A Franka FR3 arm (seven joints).
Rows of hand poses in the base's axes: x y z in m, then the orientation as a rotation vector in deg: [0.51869, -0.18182, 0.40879, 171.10, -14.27, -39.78]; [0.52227, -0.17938, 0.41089, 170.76, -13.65, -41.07]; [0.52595, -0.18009, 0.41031, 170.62, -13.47, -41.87]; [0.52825, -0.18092, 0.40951, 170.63, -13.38, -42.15]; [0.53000, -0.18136, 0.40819, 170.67, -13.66, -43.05]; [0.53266, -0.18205, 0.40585, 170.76, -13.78, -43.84]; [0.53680, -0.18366, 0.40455, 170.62, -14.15, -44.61]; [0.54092, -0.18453, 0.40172, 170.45, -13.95, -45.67]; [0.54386, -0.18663, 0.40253, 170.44, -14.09, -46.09]
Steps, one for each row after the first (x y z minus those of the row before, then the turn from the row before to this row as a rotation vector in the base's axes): [0.00358, 0.00244, 0.00210, 0.07, 0.88, 0.36]; [0.00368, -0.00071, -0.00058, 0.10, 0.53, 0.08]; [0.00230, -0.00083, -0.00080, 0.09, 0.17, 0.03]; [0.00175, -0.00044, -0.00132, 0.26, 0.53, -0.26]; [0.00266, -0.00069, -0.00234, 0.30, 0.46, -0.16]; [0.00414, -0.00161, -0.00130, 0.06, 0.49, -0.27]; [0.00412, -0.00087, -0.00283, 0.17, 0.69, 0.08]; [0.00294, -0.00210, 0.00081, 0.10, 0.25, -0.12]
